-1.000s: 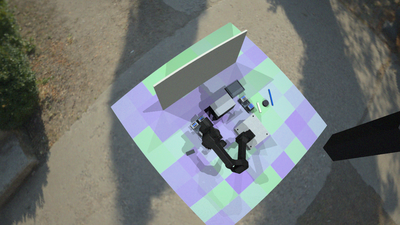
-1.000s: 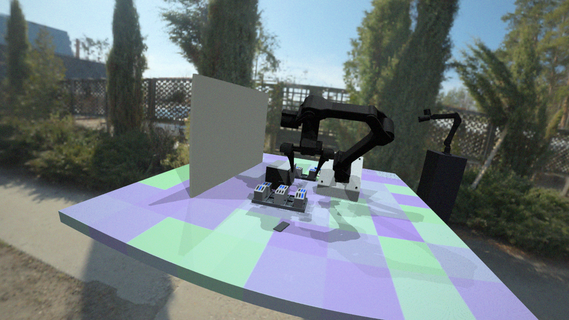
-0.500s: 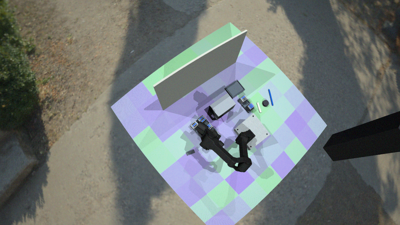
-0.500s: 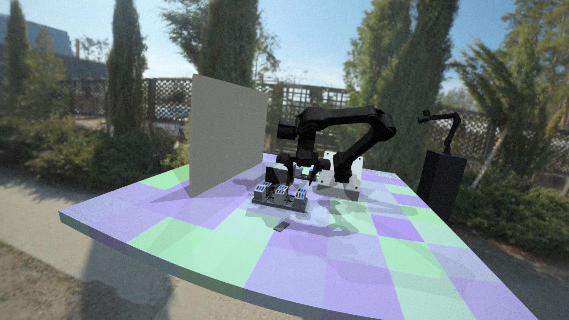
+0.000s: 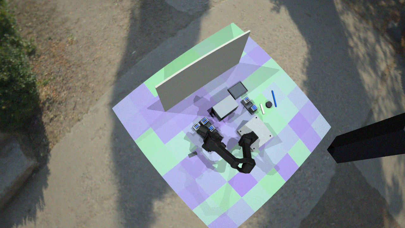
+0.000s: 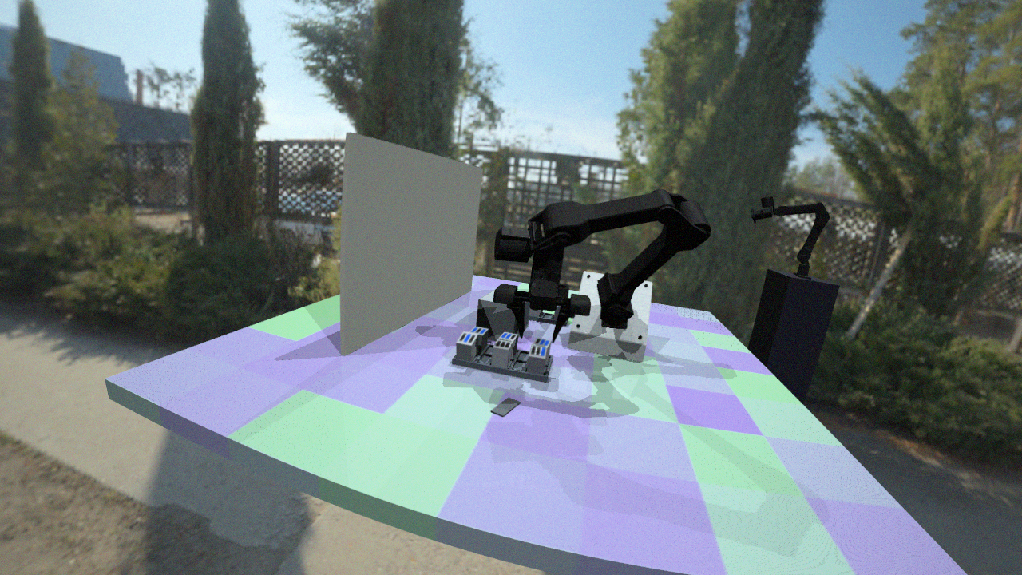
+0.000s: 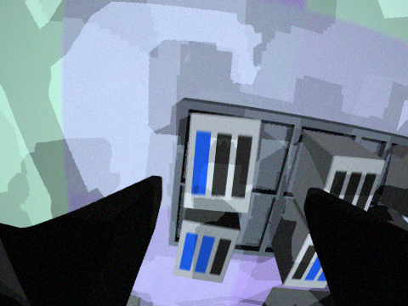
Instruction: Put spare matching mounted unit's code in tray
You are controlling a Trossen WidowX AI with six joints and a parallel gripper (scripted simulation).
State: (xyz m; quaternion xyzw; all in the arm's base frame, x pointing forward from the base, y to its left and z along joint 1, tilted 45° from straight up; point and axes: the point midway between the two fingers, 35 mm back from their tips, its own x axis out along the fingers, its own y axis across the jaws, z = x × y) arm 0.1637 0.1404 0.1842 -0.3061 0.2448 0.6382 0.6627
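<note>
Now: gripper tip 3 cm above the spare block and 1 cm past it. From my gripper tip the other things lie so: grey mounted unit: 22 cm to the right, 12 cm ahead, 3 cm below; then rack: 40 cm to the right, 7 cm below, 2 cm ahead; then dark tray: 42 cm to the right, 16 cm ahead, 7 cm below.
</note>
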